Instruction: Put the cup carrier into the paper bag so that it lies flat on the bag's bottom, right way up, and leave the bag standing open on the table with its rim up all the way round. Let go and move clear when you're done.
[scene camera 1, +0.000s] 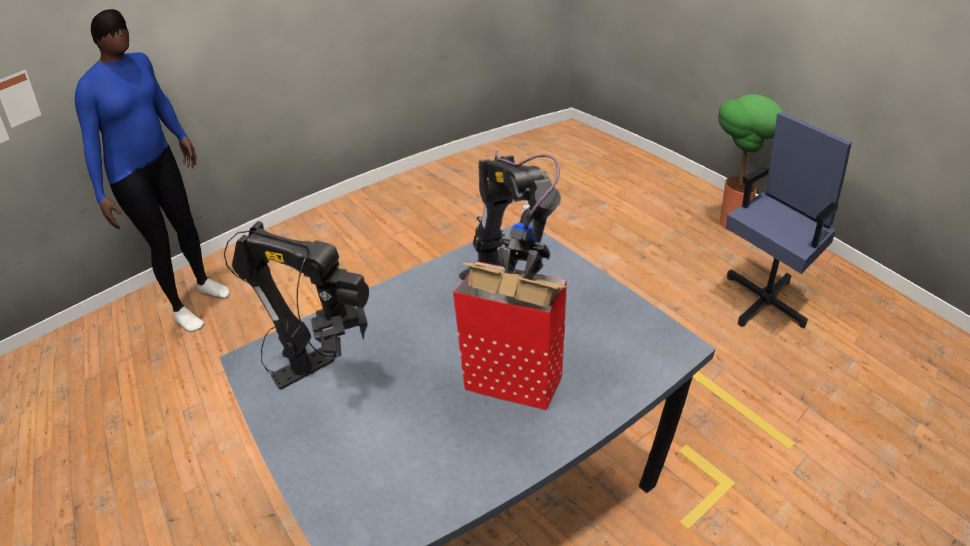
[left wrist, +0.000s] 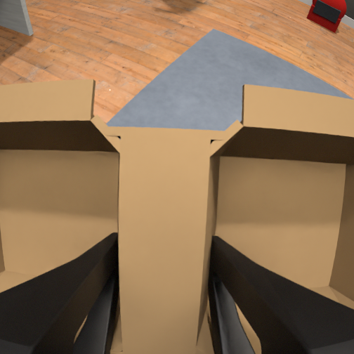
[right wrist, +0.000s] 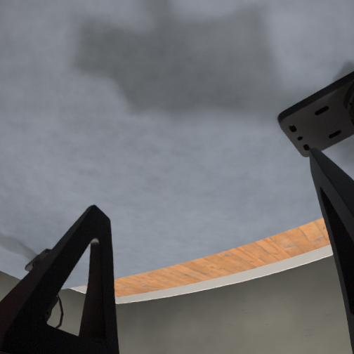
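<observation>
The red paper bag (scene camera 1: 505, 352) with white dots stands upright on the table, its mouth up; the carrier hides part of its back rim. The tan cup carrier (scene camera 1: 509, 285) (left wrist: 165, 200) is at the bag's mouth, its upper edges above the rim, cup pockets facing up. Its right end reaches the bag's right rim; whether they touch cannot be told. My left gripper (scene camera 1: 521, 270) (left wrist: 164, 247) is shut on the carrier's middle strip, one finger on each side. My right gripper (scene camera 1: 348, 340) (right wrist: 197, 188) is open and empty above the table, left of the bag and apart from it.
The grey-blue table (scene camera 1: 407, 447) (left wrist: 200, 85) (right wrist: 185, 160) carries both arms and the bag. The right arm's base plate (scene camera 1: 298, 371) is at the table's left back. A person (scene camera 1: 122, 101) stands behind the left side. An office chair (scene camera 1: 780, 223) and a plant (scene camera 1: 750, 118) stand off to the right.
</observation>
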